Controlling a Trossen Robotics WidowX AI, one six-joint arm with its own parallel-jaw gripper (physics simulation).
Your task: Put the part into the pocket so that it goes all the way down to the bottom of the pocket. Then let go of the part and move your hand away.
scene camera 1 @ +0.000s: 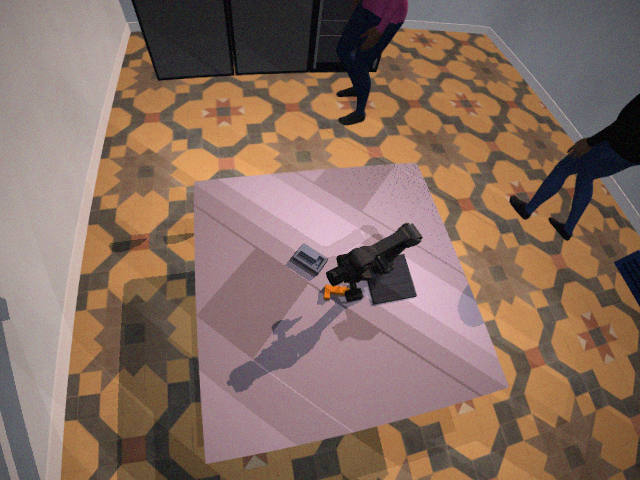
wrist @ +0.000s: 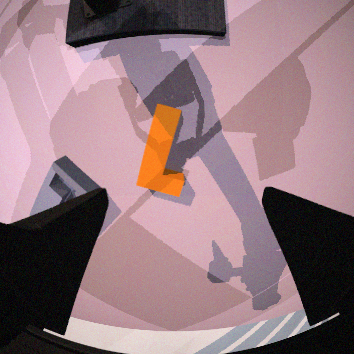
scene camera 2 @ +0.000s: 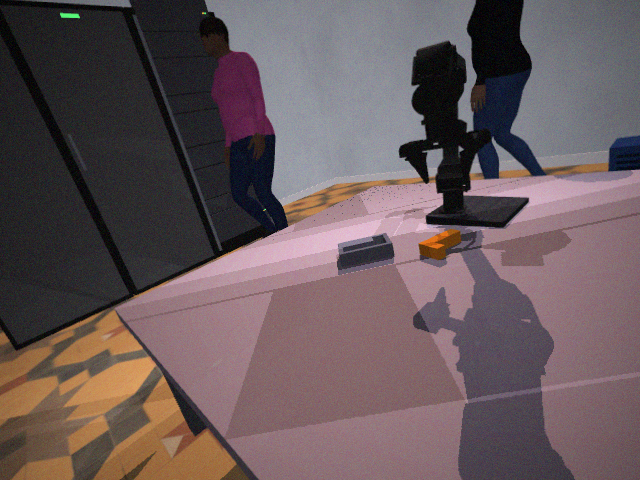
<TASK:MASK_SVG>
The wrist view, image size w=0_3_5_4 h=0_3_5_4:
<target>my gripper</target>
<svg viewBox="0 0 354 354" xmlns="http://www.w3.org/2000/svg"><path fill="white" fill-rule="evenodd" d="M104 187L95 188L7 224L0 222L0 354L129 354L81 344L43 330L43 328L46 328L61 335L65 333L81 279L107 210L108 198ZM265 186L261 203L297 287L309 326L337 312L339 314L293 336L253 348L220 354L354 354L354 216L278 188Z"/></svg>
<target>orange L-shaped block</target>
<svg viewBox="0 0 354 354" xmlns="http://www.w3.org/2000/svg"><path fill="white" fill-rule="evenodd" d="M157 103L136 185L179 196L184 182L183 173L164 168L181 109Z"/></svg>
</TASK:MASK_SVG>
